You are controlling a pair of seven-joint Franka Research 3 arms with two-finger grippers.
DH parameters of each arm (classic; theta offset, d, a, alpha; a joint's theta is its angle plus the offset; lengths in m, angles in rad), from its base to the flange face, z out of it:
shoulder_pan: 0 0.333 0 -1.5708
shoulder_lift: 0 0 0 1.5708
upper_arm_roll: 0 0.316 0.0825 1.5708
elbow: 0 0 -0.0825 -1.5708
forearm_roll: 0 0.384 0 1.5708
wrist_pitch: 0 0 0.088 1.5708
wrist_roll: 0 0.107 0 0
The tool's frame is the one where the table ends.
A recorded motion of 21 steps. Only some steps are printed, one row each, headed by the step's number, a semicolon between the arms.
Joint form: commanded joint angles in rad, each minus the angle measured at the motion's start. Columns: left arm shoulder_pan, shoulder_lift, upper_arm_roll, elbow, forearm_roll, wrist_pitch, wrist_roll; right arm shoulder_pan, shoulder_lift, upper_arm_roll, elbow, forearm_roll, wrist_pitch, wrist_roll.
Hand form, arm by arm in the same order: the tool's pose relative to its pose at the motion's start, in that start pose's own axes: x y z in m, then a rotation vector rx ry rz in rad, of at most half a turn. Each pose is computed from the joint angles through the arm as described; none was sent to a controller.
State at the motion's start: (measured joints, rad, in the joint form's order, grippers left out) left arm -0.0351 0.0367 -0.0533 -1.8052 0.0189 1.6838 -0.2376; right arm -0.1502 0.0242 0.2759 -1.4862 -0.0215 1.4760 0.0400
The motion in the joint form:
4: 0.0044 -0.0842 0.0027 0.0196 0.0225 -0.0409 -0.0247; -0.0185 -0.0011 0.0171 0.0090 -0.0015 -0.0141 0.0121
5: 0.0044 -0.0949 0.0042 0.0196 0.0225 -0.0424 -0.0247; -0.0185 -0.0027 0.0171 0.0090 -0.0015 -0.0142 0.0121
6: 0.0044 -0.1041 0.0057 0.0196 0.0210 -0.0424 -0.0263; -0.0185 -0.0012 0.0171 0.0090 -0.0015 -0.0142 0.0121
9: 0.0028 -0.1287 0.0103 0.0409 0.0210 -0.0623 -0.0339; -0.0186 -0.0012 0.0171 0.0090 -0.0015 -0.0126 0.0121
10: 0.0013 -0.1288 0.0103 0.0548 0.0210 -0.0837 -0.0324; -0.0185 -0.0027 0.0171 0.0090 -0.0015 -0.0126 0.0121
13: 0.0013 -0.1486 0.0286 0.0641 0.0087 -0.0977 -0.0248; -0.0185 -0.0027 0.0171 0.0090 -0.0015 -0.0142 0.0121
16: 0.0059 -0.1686 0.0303 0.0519 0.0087 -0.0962 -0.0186; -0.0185 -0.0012 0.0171 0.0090 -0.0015 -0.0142 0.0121
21: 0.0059 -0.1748 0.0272 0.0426 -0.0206 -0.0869 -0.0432; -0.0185 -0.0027 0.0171 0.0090 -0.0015 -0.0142 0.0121
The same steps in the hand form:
4: -0.0248 -0.0122 -0.0485 0.0098 0.0670 -0.0333; -0.0020 0.0012 -0.0035 -0.0015 -0.0039 0.0139
5: -0.0279 -0.0138 -0.0536 0.0079 0.0760 -0.0352; -0.0025 0.0010 -0.0044 -0.0019 -0.0024 0.0139
6: -0.0306 -0.0150 -0.0581 0.0043 0.0845 -0.0387; -0.0020 0.0011 -0.0036 -0.0015 -0.0039 0.0139
9: -0.0398 -0.0190 -0.0782 -0.0019 0.1097 -0.0509; -0.0018 0.0012 -0.0037 -0.0015 -0.0023 0.0140
10: -0.0421 -0.0189 -0.0828 0.0001 0.1026 -0.0486; -0.0023 0.0010 -0.0045 -0.0018 -0.0008 0.0139
13: -0.0485 -0.0293 -0.0950 -0.0179 0.1132 -0.0595; -0.0025 0.0010 -0.0044 -0.0019 -0.0024 0.0139
16: -0.0543 -0.0338 -0.0986 -0.0200 0.1221 -0.0598; -0.0020 0.0011 -0.0036 -0.0015 -0.0039 0.0139
21: -0.0563 -0.0293 -0.0981 -0.0506 0.1212 -0.0801; -0.0025 0.0010 -0.0044 -0.0019 -0.0024 0.0139

